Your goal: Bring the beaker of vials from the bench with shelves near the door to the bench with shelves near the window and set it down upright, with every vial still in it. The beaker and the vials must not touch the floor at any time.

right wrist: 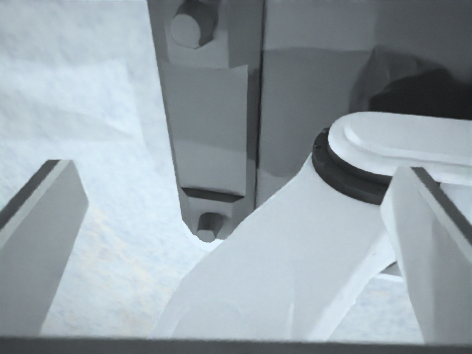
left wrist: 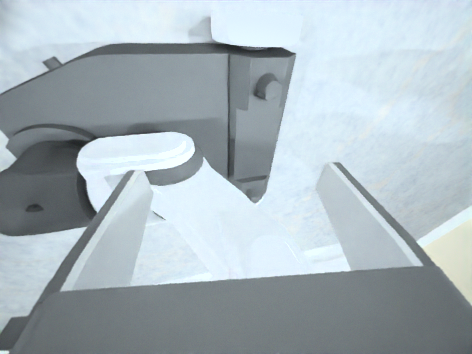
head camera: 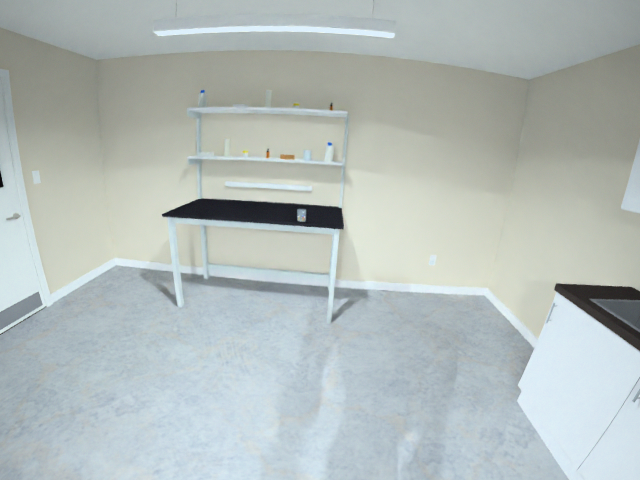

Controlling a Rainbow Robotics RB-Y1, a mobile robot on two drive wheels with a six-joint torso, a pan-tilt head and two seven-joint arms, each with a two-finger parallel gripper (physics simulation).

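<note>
The beaker of vials stands upright on the black top of the bench with shelves near the door, towards the right end of the top, in the head camera view. The single vials are too small to tell apart. The bench stands across the room, well away from me. The bench near the window does not show in the head camera view. My left gripper is open and empty, over the floor beside my own body. My right gripper is open and empty, also beside my body. Both are far from the beaker.
Bottles and small containers stand on the lower shelf and upper shelf above the bench. A white cabinet with a dark counter top and sink stands at the right. Grey floor lies between me and the bench.
</note>
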